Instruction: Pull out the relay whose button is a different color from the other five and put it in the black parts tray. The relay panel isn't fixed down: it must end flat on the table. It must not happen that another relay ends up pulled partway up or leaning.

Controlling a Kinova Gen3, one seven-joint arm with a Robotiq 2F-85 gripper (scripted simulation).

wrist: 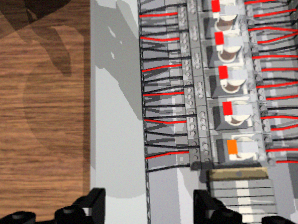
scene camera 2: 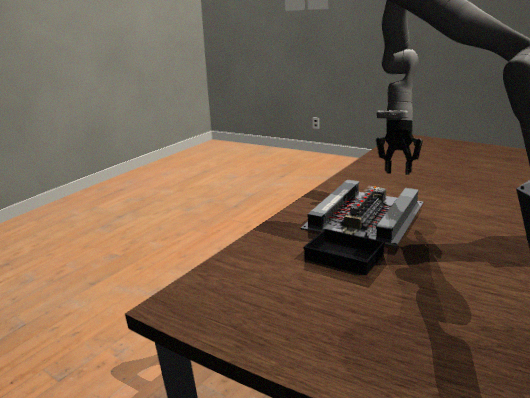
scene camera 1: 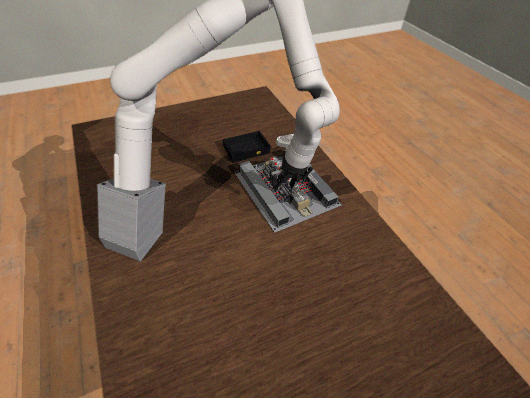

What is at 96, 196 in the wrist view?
My gripper.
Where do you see a black parts tray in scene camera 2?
At 361, 254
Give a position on a black parts tray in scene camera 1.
250, 145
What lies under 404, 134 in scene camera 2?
My gripper.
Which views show the grey relay panel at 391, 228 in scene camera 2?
The wrist view, scene camera 2 and scene camera 1: all of them.
